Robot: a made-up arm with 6 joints. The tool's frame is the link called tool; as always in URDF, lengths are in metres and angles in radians. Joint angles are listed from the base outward. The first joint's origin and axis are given. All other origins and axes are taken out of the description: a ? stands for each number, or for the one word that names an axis. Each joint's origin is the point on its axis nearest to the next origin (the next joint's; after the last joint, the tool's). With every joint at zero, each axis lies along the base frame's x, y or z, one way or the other. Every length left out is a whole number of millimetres.
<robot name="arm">
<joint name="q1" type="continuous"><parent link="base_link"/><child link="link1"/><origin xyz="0.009 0.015 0.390"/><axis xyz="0 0 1"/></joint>
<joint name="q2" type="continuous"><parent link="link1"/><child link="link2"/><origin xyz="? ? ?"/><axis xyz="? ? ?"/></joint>
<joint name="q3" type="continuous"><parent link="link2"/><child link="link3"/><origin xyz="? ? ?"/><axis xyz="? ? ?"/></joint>
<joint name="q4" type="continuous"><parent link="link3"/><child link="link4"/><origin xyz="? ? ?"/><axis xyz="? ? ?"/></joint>
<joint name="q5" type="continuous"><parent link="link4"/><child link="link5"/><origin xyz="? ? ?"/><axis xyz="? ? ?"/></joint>
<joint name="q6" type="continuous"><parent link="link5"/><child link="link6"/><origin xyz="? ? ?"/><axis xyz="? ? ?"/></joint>
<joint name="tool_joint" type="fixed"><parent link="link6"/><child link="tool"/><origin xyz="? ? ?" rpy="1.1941 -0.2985 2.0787"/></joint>
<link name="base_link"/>
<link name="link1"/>
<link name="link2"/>
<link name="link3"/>
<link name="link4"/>
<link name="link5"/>
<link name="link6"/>
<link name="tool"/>
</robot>
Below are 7 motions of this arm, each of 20 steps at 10 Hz.
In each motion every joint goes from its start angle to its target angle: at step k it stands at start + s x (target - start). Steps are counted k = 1, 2, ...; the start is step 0. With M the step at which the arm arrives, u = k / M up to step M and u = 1 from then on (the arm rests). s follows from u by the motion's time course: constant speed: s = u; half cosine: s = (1 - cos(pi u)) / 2; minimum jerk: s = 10 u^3 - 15 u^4 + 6 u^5.
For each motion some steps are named. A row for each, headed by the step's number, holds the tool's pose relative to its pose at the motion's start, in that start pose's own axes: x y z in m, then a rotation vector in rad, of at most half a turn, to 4 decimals.
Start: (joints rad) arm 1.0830 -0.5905 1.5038 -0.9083 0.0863 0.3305
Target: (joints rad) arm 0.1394 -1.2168 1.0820 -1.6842 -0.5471 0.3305
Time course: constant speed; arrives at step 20
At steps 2, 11, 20:
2: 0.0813 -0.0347 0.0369 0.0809 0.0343 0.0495
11: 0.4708 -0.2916 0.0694 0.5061 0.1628 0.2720
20: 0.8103 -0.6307 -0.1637 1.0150 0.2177 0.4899

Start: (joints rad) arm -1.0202 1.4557 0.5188 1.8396 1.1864 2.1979
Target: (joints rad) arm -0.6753 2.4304 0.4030 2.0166 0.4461 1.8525
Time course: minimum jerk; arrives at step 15
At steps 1, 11, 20:
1: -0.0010 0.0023 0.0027 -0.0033 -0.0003 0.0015
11: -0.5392 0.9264 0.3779 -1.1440 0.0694 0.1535
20: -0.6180 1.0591 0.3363 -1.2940 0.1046 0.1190

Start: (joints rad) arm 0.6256 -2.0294 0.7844 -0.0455 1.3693 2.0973
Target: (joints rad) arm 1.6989 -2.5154 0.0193 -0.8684 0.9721 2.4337
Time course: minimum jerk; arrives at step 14
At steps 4, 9, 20:
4: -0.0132 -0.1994 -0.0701 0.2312 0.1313 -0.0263
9: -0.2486 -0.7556 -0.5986 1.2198 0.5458 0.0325
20: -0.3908 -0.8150 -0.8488 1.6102 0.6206 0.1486

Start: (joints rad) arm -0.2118 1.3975 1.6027 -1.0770 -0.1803 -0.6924
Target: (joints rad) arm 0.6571 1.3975 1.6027 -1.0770 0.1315 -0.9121
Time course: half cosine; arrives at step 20
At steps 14, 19, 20:
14: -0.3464 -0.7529 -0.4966 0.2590 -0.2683 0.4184
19: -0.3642 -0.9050 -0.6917 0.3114 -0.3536 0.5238
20: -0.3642 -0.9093 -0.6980 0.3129 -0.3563 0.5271

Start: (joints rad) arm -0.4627 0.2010 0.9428 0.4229 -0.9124 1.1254
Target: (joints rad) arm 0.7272 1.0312 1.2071 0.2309 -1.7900 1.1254
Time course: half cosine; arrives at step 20
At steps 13, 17, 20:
13: 0.8052 0.5340 0.4909 0.1859 1.1801 -0.3529
17: 1.1938 0.6291 0.4227 0.3563 1.4263 -0.6043
20: 1.2928 0.6391 0.3899 0.4065 1.4740 -0.6756

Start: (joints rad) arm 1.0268 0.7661 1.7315 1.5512 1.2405 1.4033
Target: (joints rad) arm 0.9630 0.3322 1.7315 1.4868 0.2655 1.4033
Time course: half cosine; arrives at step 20
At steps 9, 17, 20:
9: -0.1151 -0.2030 -0.1131 0.3275 0.3116 0.0624
17: -0.3003 -0.4137 -0.2748 0.7656 0.6199 0.2041
20: -0.3220 -0.4325 -0.2928 0.8122 0.6466 0.2234

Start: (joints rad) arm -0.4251 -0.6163 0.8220 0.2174 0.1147 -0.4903
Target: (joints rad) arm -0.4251 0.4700 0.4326 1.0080 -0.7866 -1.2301
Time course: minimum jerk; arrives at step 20
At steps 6, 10, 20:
6: -0.1505 -0.2095 -0.0841 0.2637 -0.2699 0.0751
10: -0.3668 -0.6065 -0.4027 0.7614 -0.8490 0.1159
20: -0.3916 -0.9841 -1.1046 1.4258 -1.5397 -0.2258

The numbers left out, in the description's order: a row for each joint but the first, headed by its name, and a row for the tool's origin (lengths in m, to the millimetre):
q2: xyz -0.028 -0.005 0.000, axis 0 1 0
q3: xyz 0.009 0.000 0.714, axis 0 -1 0
q4: xyz 0.735 0.000 -0.019, axis -1 0 0
q5: xyz 0.000 -0.107 0.006, axis 0 -1 0
q6: xyz -0.003 0.000 0.007, axis -1 0 0
tool: xyz 0.000 -0.019 0.016

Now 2 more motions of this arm.
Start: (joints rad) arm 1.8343 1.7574 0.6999 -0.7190 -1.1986 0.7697
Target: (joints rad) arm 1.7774 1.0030 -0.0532 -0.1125 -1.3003 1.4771
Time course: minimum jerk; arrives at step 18
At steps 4, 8, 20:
4: 0.0374 -0.0065 -0.0238 0.0524 -0.0221 -0.0552
8: 0.1863 -0.0592 -0.1200 0.2878 -0.1047 -0.2697
20: 0.4111 -0.2585 -0.2702 0.7926 -0.2070 -0.5916

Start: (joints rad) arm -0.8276 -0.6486 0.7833 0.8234 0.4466 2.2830
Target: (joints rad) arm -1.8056 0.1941 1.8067 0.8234 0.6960 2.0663
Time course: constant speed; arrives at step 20
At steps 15, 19, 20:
15: 0.0428 0.2790 0.1962 0.0836 -0.1662 -0.6104
19: 0.1201 0.3127 0.1985 0.0646 -0.2134 -0.7817
20: 0.1411 0.3166 0.1950 0.0569 -0.2247 -0.8248

